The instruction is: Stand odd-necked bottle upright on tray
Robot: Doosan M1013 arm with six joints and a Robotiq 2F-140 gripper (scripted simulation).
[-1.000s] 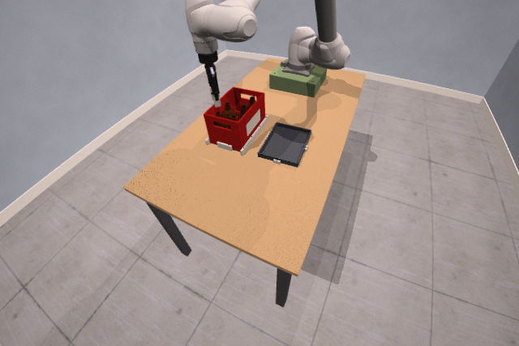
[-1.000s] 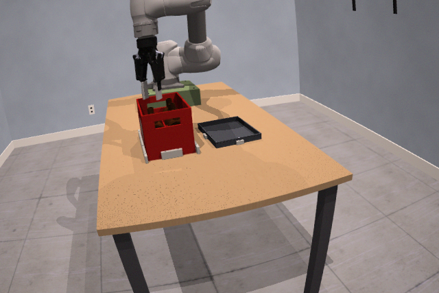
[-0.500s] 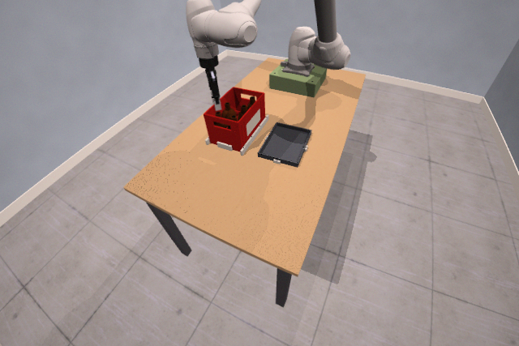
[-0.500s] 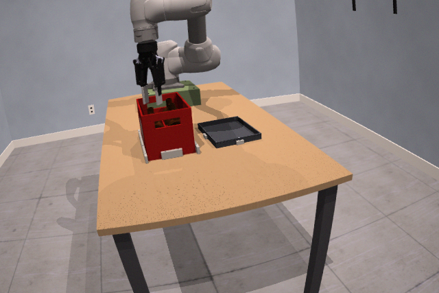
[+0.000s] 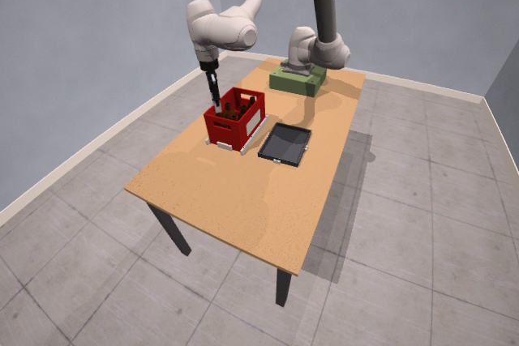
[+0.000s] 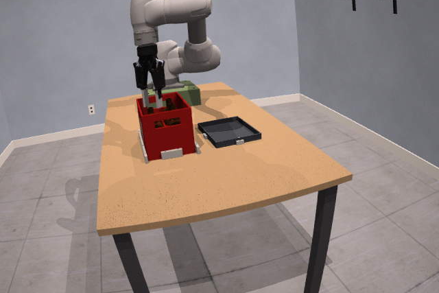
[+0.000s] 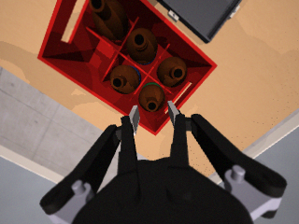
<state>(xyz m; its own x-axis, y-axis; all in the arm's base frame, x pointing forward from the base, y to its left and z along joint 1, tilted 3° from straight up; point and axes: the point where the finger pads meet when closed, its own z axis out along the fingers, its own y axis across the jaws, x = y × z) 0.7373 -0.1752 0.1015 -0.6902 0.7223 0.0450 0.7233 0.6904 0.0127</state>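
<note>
The glass bottle is 13 cm below my hand. Also, from my hand: dark grey tray: 31 cm to the left, 21 cm below, 8 cm behind; red crate: 14 cm below, 9 cm behind, 4 cm to the left.
</note>
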